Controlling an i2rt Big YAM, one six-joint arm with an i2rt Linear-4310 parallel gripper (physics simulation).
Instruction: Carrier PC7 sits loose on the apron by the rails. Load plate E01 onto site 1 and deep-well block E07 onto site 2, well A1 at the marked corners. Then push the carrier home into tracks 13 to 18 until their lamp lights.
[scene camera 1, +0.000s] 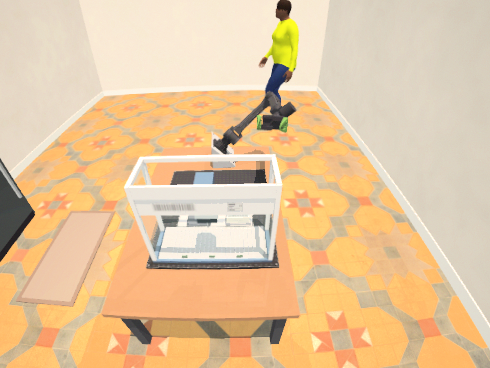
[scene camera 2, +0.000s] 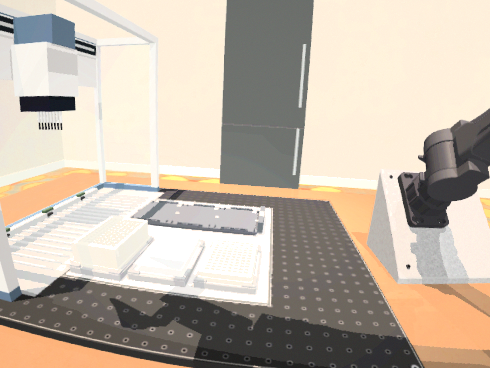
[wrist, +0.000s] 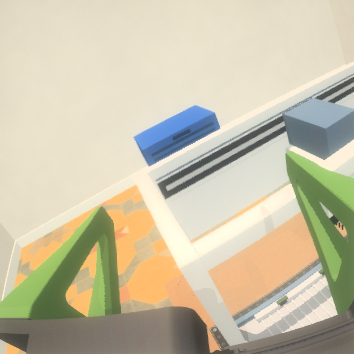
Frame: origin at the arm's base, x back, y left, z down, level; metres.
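Where they show: gripper, between the fingertips: (scene camera 1: 268, 127) (wrist: 193, 188); arm's base, origin of its link: (scene camera 1: 219, 147) (scene camera 2: 420, 201).
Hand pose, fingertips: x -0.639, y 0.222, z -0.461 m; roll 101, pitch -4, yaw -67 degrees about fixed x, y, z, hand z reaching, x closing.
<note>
Each offset is from my fingertips to the top centre of the thing. Level surfaces: height alone.
The long grey carrier @[dx +0.154, dy -0.341, dz +0.547 m] (scene camera 2: 200, 218) lies on the white apron (scene camera 2: 264, 295), its left end close to the white rails (scene camera 2: 65, 231) (scene camera 1: 215, 240) (wrist: 300, 312). No plate stands on it. A tall cream block with wells @[dx +0.035, dy -0.131, dz +0.523 m] (scene camera 2: 111, 242), a low plain white plate @[dx +0.141, dy -0.132, dz +0.550 m] (scene camera 2: 167, 260) and a low plate with wells @[dx +0.253, dy -0.127, dz +0.550 m] (scene camera 2: 229, 261) stand in a row in front of the carrier, each on a clear holder. Their labels and A1 corners are too small to read. My gripper (scene camera 1: 272, 123) (wrist: 193, 188) is open and empty, high to the right of the white frame in scene camera 1, away from the plates.
The white frame (scene camera 1: 202, 192) (scene camera 2: 154, 115) (wrist: 162, 225) surrounds the rails. A pipetting head @[dx -0.187, dy -0.276, dz +0.175 m] (scene camera 2: 47, 70) hangs inside it. A black perforated board @[dz +0.576 m] (scene camera 2: 320, 250) lies beside the apron. The arm's angled base (scene camera 2: 385, 245) stands at the right. A person (scene camera 1: 284, 45) is behind the arm.
</note>
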